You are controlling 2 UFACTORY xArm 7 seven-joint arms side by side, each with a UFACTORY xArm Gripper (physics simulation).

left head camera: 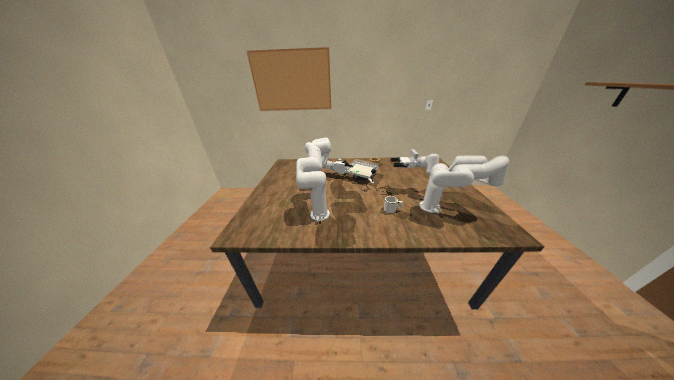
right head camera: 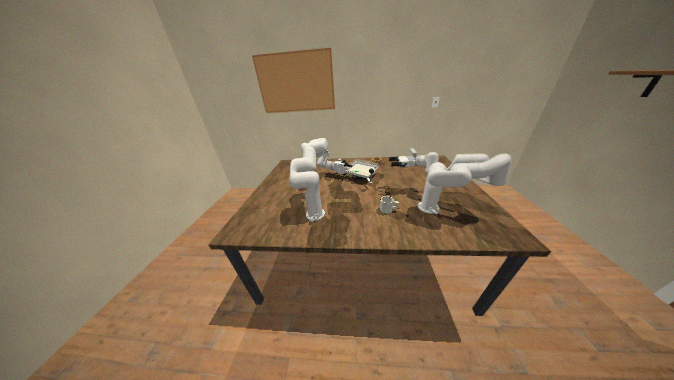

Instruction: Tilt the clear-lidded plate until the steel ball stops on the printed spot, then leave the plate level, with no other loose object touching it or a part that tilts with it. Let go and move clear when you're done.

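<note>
The clear-lidded plate (left head camera: 364, 170) (right head camera: 363, 170) has a pale floor and stands near the back of the table. It looks slightly tilted, but its exact angle is hard to tell. A small green mark (left head camera: 357, 171) (right head camera: 357, 171) shows on its left part. The steel ball is too small to make out. A black knob (left head camera: 373, 171) (right head camera: 371, 171) is at its right side. My left gripper (left head camera: 349, 166) (right head camera: 348, 165) is at the plate's left edge; its fingers overlap the edge, and whether they are shut on it cannot be told. My right gripper (left head camera: 393, 162) (right head camera: 393, 161) is open and empty, to the right of the plate.
A white mug (left head camera: 390, 205) (right head camera: 386, 205) stands nearer the front, between the arm bases. A small gold-coloured ring (left head camera: 375, 161) (right head camera: 377, 161) lies behind the plate near the table's (left head camera: 280, 235) (right head camera: 280, 235) back edge.
</note>
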